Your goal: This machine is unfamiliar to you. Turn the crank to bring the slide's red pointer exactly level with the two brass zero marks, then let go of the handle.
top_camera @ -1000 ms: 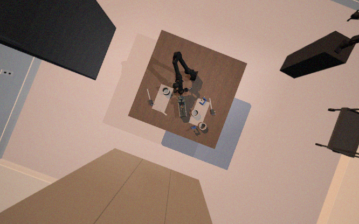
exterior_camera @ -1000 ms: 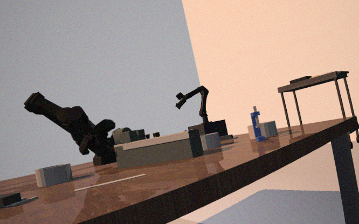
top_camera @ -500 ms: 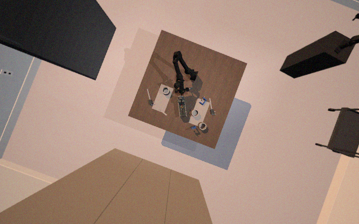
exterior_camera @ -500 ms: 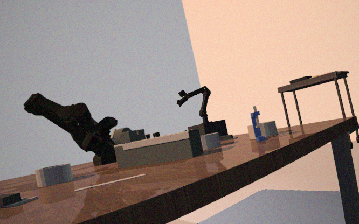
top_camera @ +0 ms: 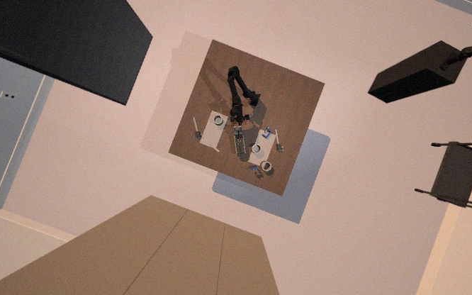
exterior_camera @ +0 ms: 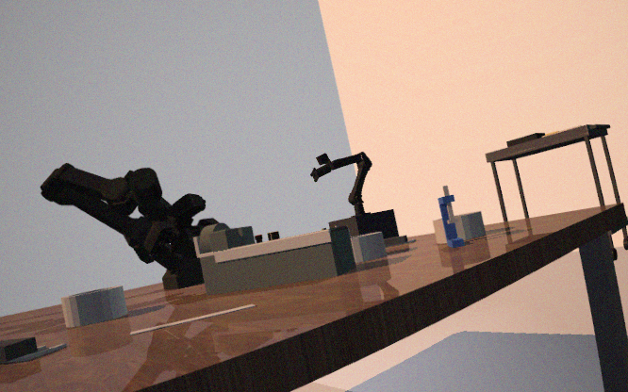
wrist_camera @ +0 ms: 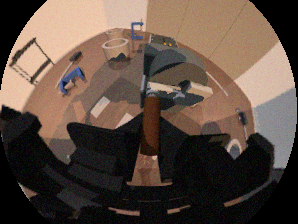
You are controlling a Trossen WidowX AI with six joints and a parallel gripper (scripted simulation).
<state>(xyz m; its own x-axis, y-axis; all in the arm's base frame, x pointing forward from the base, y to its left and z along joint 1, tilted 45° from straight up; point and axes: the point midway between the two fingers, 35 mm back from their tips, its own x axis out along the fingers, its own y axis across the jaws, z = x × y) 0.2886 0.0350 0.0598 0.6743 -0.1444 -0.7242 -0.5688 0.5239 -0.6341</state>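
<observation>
Now: gripper tip 13 cm short of the red pointer, 5 cm to the right of it and 2 cm below it. From my gripper tip the other things lie so: crank handle 1 cm behind, 1 cm to the right, 3 cm above; then thin white rod 33 cm ahead, 14 cm to the right, 6 cm below.
</observation>
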